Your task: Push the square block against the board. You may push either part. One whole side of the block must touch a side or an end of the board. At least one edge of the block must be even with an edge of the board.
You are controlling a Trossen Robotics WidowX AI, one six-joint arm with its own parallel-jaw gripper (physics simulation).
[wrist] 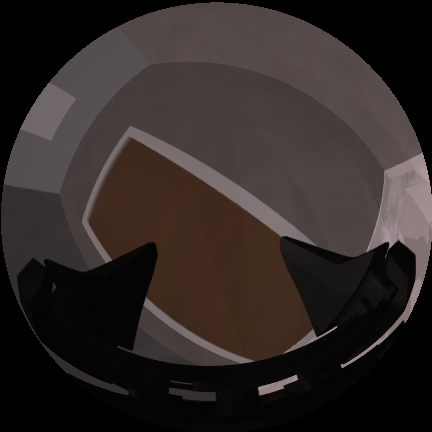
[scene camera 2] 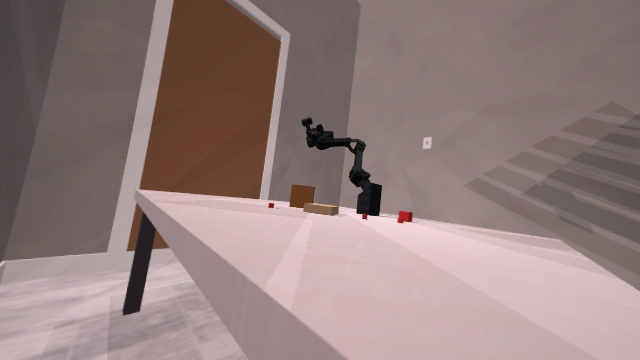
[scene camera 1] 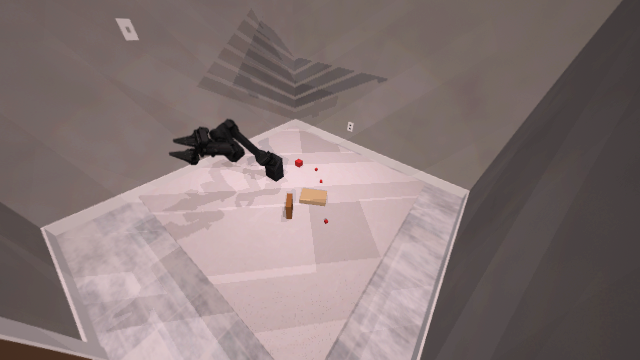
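Seen in the pictures: gripper, fingertip midpoint: [wrist: 218,246] [scene camera 2: 304,130] [scene camera 1: 170,147]; arm's base at its link origin: [scene camera 2: 369,190] [scene camera 1: 272,162].
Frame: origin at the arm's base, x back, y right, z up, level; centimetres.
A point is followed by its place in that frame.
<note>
A brown square block [scene camera 1: 289,206] @[x -34.4, y 18.6, z -2.0 cm] [scene camera 2: 302,196] @[x -31.8, y 14.3, z -6.9 cm] stands upright on its thin edge on the table. A tan rectangular board [scene camera 1: 313,196] @[x -34.7, y -1.1, z -9.2 cm] [scene camera 2: 321,209] @[x -40.0, y -7.4, z -10.6 cm] lies flat beside it, to its right in both scene views. A small gap shows between them in scene camera 1. My gripper [scene camera 1: 172,147] @[x -8.2, y 50.1, z 37.1 cm] [wrist: 218,246] @[x -8.2, y 50.1, z 37.1 cm] is open and empty, high above table level and well to the left of both parts in scene camera 1. Its fingertips cannot be made out in scene camera 2. Neither part shows in the wrist view, where a brown door lies beyond the fingers.
A larger red cube [scene camera 1: 299,163] @[x -5.2, y -19.7, z -9.1 cm] [scene camera 2: 405,216] @[x -5.4, y -21.7, z -10.1 cm] lies near the black arm base [scene camera 1: 274,167] @[x -3.5, y 1.9, z -1.5 cm] [scene camera 2: 369,200] @[x -4.9, y -3.6, z -5.1 cm]. Small red cubes [scene camera 1: 326,221] @[x -51.7, y 7.5, z -10.8 cm] [scene camera 2: 271,205] @[x -51.6, y 6.5, z -11.3 cm] lie around the board on the pale table [scene camera 1: 270,260] @[x -45.0, y 41.9, z -12.2 cm] [scene camera 2: 320,280] @[x -80.0, y -49.1, z -12.2 cm]. Walls stand beyond the table.
</note>
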